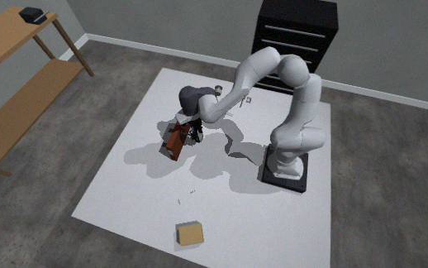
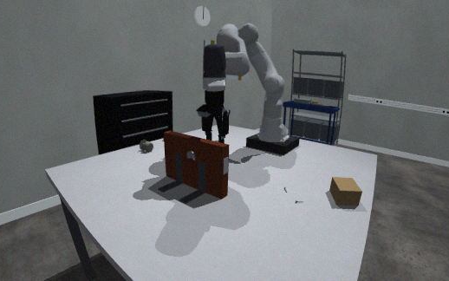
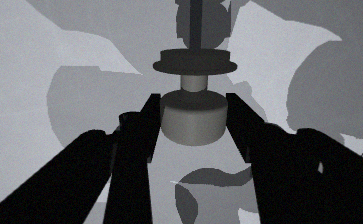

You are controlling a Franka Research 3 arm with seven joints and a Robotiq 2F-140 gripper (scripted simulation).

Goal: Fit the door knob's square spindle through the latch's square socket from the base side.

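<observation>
Now: hand 30 mm short of the grey door knob and 20 mm above it. From my hand the other things lie so: cardboard box (530 mm to the left, 160 mm behind, 120 mm below); then orange-handled screwdriver (510 mm to the right, 180 mm behind, 140 mm below); then red-brown wooden door block (130 mm ahead, 40 mm below, 10 mm to the left).
</observation>
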